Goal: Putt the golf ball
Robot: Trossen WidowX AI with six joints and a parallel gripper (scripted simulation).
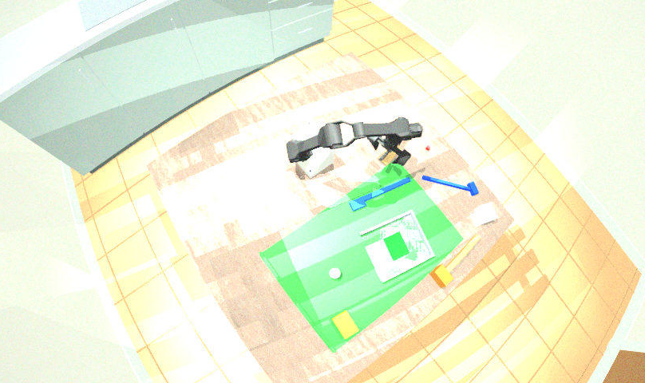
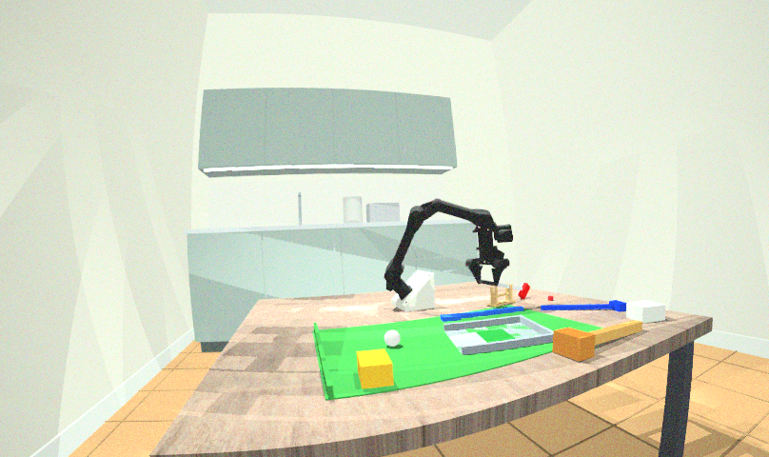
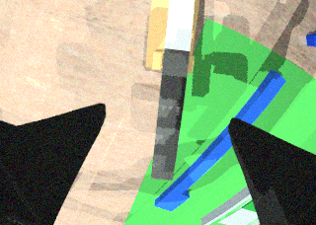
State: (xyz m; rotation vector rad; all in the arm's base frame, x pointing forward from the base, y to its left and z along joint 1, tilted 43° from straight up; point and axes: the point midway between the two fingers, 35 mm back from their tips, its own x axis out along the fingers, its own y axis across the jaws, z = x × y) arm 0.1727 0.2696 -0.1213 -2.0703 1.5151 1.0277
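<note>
The wooden rack is 3 cm behind my gripper tip, 7 cm to the left of it and 5 cm below it. Round my gripper tip: blue putter 24 cm ahead, 26 cm to the left, 7 cm below; then red putter 4 cm behind, 10 cm to the left, 2 cm below; then tiny red cube 3 cm ahead, 27 cm to the left, 8 cm below.
</note>
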